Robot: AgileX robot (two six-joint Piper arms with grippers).
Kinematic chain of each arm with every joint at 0, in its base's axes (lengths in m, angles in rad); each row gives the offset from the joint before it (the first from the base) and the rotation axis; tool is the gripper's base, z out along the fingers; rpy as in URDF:
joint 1: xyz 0 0 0.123 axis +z
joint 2: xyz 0 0 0 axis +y
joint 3: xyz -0.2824 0 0.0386 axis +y
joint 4: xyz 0.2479 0 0.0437 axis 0.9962 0 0.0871
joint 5: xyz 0 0 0 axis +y
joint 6: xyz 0.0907 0 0.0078 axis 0.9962 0 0.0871
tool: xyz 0 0 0 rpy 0 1.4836 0
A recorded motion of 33 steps. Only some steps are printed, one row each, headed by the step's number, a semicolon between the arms.
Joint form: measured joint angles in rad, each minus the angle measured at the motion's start. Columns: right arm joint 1, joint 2, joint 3, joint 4, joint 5, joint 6; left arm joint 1, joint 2, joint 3, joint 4, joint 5, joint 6.
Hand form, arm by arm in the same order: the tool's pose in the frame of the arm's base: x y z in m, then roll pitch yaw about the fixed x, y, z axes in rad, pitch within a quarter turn. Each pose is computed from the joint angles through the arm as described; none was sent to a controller.
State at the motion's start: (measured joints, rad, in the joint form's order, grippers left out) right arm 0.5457 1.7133 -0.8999 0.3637 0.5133 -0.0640; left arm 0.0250 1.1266 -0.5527 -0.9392 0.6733 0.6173
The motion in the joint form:
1: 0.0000 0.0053 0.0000 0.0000 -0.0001 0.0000; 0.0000 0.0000 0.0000 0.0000 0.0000 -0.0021
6: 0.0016 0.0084 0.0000 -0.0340 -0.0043 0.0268; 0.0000 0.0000 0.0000 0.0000 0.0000 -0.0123
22: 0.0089 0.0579 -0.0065 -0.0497 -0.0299 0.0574; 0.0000 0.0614 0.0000 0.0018 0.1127 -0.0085
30: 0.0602 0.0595 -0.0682 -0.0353 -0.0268 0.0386; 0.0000 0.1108 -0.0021 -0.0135 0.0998 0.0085
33: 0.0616 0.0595 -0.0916 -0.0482 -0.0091 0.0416; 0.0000 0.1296 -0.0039 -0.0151 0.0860 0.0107
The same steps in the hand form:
1: 0.2584 0.1756 0.1614 2.8808 0.2987 -2.8600; 0.1936 -0.0411 0.2338 -2.5007 0.5314 -2.9128
6: 0.2591 0.1747 0.1601 2.8991 0.2997 -2.8561; 0.1936 -0.0411 0.2338 -2.4960 0.5252 -2.9033
22: 0.2628 0.1782 0.1465 2.9125 0.2791 -2.8686; 0.1920 -0.0472 0.2214 -2.4749 0.3940 -2.9767
30: 0.2650 0.2003 0.1603 2.8904 0.3353 -2.8157; 0.1984 -0.0469 0.2130 -2.4786 0.3641 -2.9734
33: 0.2678 0.2028 0.1652 2.8938 0.3426 -2.8033; 0.2014 -0.0462 0.2097 -2.4860 0.3573 -2.9675

